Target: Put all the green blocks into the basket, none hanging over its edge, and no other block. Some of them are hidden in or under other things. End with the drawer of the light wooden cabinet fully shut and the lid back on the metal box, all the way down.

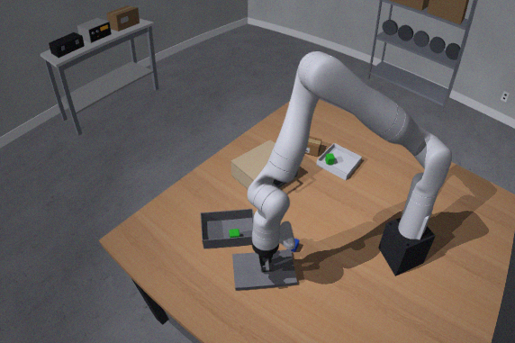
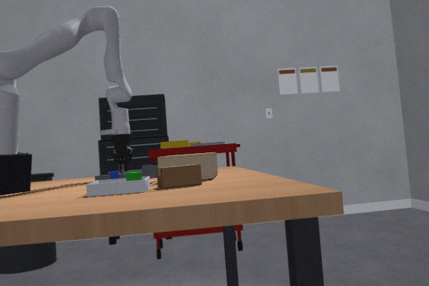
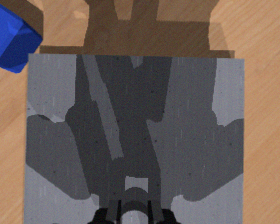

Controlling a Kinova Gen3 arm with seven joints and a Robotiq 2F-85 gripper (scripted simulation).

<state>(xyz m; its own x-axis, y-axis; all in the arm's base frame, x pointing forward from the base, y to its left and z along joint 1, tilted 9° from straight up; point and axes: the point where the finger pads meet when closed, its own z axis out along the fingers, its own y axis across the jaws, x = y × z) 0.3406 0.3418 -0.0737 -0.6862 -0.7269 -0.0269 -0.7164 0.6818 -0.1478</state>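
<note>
The grey lid is 30 mm below my hand. Round my hand: drawer 250 mm ahead, 340 mm to the right, 10 mm below; metal box 190 mm ahead, 40 mm to the right, 20 mm below; light wooden cabinet 270 mm ahead, 340 mm to the right.
</note>
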